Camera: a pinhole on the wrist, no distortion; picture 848 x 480 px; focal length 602.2 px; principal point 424.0 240.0 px. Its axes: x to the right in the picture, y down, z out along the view. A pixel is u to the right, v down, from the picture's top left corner.
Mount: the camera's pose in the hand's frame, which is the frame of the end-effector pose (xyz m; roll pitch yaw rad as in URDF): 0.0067 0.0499 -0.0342 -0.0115 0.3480 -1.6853
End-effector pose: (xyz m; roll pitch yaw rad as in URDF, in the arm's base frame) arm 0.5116 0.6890 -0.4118 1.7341 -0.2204 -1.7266
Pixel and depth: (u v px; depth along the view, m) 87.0 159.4 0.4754
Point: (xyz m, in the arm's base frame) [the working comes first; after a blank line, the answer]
In the camera's frame: -0.2660 -0.0636 0.4754

0.0054 0.8223 -0.3624
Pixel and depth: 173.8 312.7 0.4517
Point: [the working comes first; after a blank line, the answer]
In the camera's frame: -0.1877 0.0545 0.4517

0.0480 0.6920 -0.4057
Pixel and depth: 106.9 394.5 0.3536
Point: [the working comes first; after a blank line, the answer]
In the camera's frame: -0.1862 0.0907 0.3536

0.1299 0.6506 -0.3556
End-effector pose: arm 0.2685 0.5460 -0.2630 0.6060 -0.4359 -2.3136
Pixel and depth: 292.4 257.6 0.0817
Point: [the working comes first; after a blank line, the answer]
In the camera's frame: -0.0179 0.0024 0.0817

0.2837 0.5568 -0.2032
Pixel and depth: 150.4 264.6 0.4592
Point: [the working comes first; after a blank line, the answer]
In the camera's frame: -0.2086 0.0188 0.4592

0.2269 0.7900 0.1455
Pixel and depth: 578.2 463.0 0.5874
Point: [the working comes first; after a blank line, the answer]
In the camera's frame: 0.1504 0.2175 0.5874

-0.1756 0.8354 0.0011
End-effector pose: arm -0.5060 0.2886 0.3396 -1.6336 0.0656 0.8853
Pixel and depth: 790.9 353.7 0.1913
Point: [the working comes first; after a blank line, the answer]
In the camera's frame: 0.1166 0.0361 0.1913

-0.5730 0.3856 0.4588
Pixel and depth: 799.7 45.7 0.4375
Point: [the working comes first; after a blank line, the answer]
In the camera's frame: 0.2729 -0.1412 0.4375

-0.8403 0.3635 0.6700
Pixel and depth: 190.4 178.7 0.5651
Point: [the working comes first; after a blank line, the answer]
In the camera's frame: -0.2192 -0.0575 0.5651

-0.9760 0.6094 0.2380
